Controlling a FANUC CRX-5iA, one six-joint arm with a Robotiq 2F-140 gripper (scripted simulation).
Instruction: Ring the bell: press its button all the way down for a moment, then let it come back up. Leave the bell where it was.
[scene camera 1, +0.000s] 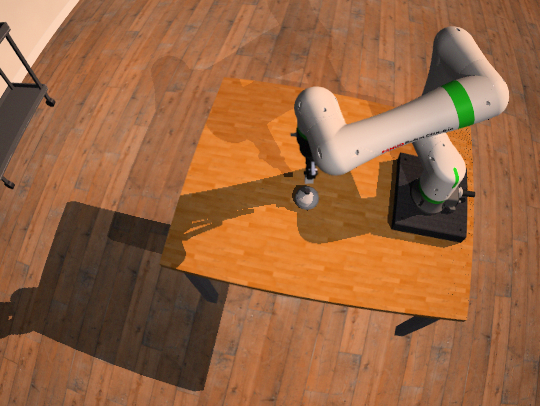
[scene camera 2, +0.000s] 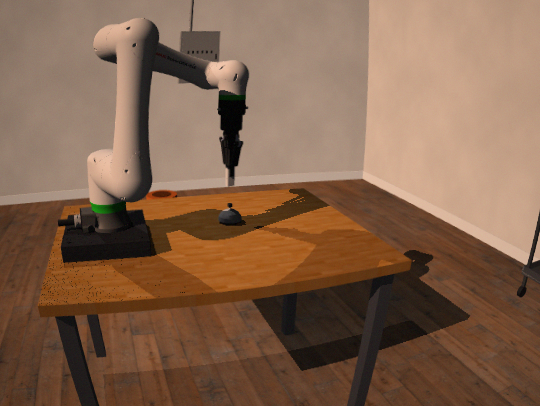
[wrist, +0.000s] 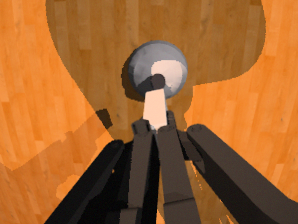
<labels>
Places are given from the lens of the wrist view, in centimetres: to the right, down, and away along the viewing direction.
my gripper (wrist: 157, 104): 1, -1, 22
grey dome bell (wrist: 157, 56): 1, -7, 29
</labels>
